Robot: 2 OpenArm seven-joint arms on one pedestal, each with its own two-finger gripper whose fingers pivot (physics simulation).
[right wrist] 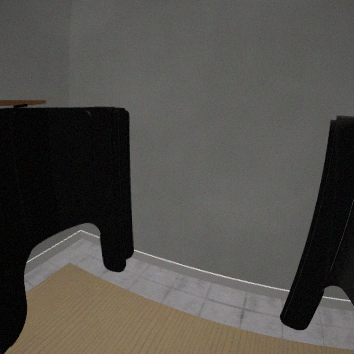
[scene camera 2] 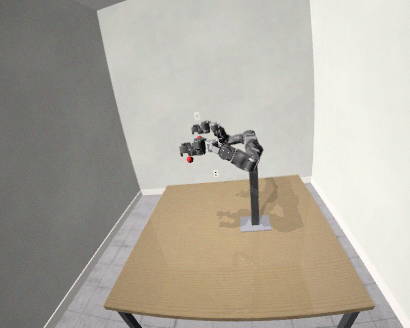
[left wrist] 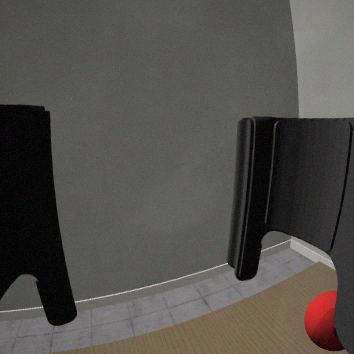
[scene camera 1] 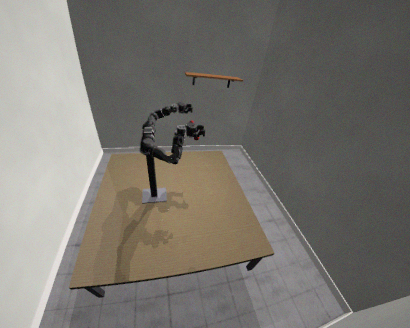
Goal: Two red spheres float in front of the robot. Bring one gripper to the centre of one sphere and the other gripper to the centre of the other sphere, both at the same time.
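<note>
Two red spheres float below the grippers. One sphere (scene camera 1: 192, 122) (scene camera 2: 189, 159) is below my left gripper (scene camera 1: 191, 108) (scene camera 2: 182, 149) (left wrist: 154, 297), apart from it; a red sphere (left wrist: 320, 320) also shows at the lower right of the left wrist view, partly behind a finger. The other sphere (scene camera 1: 197, 138) (scene camera 2: 199, 137) is just below my right gripper (scene camera 1: 202, 131) (scene camera 2: 194, 130) (right wrist: 205, 295) and is partly covered by the robot. No sphere shows in the right wrist view. Both grippers are partly open, with nothing between their fingers.
The arms' pedestal (scene camera 1: 152, 175) (scene camera 2: 254, 200) stands on a wooden table (scene camera 1: 215, 240) (scene camera 2: 200, 280), well below the grippers. An orange wall shelf (scene camera 1: 212, 77) (right wrist: 30, 102) is on the dark wall. Grey and white walls surround the table.
</note>
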